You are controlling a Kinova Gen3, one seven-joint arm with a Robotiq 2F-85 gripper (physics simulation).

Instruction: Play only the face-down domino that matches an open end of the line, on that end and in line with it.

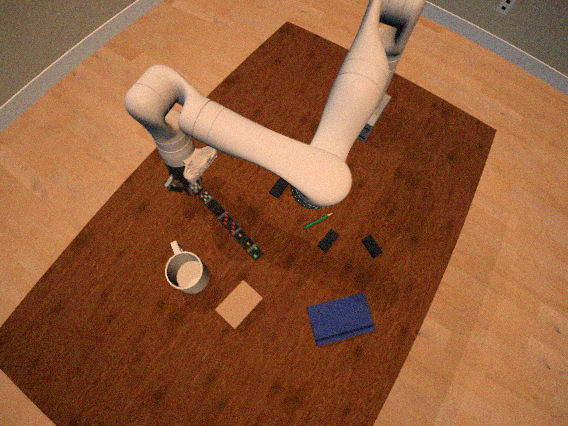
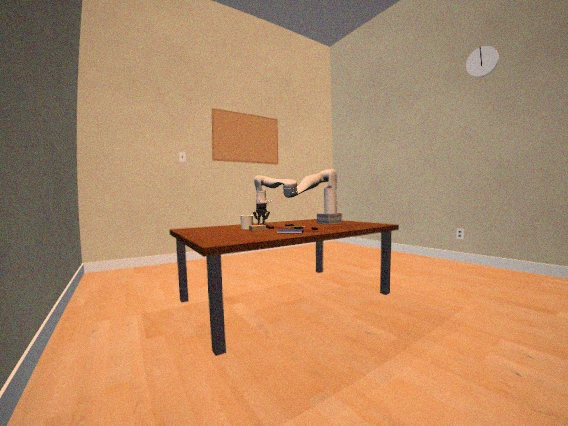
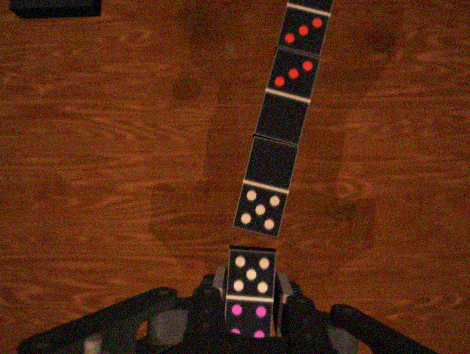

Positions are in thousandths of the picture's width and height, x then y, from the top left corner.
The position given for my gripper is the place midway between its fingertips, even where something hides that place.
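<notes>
I can see my gripper (image 3: 531,806). There is a white mug (image 1: 327,637) here as well; in image 3 the mug is out of frame. I also see a tan block (image 1: 429,703), and image 3 misses that block too, since it is out of frame there.
</notes>
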